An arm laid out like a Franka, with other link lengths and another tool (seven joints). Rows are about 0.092 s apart.
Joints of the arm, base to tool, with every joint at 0 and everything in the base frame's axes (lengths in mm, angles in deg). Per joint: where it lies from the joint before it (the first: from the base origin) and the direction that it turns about. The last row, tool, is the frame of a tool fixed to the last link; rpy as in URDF.
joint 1: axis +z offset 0 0 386.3
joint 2: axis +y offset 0 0 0
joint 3: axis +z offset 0 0 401.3
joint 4: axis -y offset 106.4 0 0
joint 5: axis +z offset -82.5 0 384
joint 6: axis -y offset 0 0 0
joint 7: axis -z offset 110 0 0
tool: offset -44 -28 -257.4 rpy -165.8 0 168.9
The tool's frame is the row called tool.
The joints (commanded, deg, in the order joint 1, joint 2, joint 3, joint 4, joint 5, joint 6, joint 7), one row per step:
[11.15, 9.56, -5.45, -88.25, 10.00, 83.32, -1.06]
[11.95, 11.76, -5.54, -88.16, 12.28, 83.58, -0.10]
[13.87, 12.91, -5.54, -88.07, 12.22, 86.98, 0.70]
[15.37, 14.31, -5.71, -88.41, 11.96, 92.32, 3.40]
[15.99, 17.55, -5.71, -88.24, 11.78, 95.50, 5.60]
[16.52, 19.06, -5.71, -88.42, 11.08, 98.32, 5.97]
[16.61, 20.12, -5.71, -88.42, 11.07, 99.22, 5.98]
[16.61, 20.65, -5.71, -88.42, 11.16, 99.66, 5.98]
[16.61, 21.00, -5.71, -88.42, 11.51, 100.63, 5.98]
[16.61, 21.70, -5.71, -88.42, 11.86, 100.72, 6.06]
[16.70, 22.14, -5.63, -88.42, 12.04, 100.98, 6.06]
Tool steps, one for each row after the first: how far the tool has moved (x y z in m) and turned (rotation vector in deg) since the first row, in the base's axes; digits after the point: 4 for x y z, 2 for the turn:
[0.0039, 0.0193, -0.0202, 1.55, 2.18, -0.59]
[0.0183, 0.0407, -0.0312, 1.32, 0.01, -0.03]
[0.0395, 0.0582, -0.0469, 0.61, -3.17, -2.19]
[0.0567, 0.0687, -0.0796, -0.52, -3.07, -4.17]
[0.0689, 0.0734, -0.0969, -1.29, -4.30, -4.24]
[0.0735, 0.0751, -0.1085, -1.49, -4.18, -4.28]
[0.0757, 0.0758, -0.1144, -1.51, -4.08, -4.37]
[0.0801, 0.0778, -0.1179, -1.15, -4.62, -4.65]
[0.0804, 0.0795, -0.1258, -1.06, -3.96, -4.86]
[0.0811, 0.0822, -0.1307, -0.97, -3.75, -4.80]

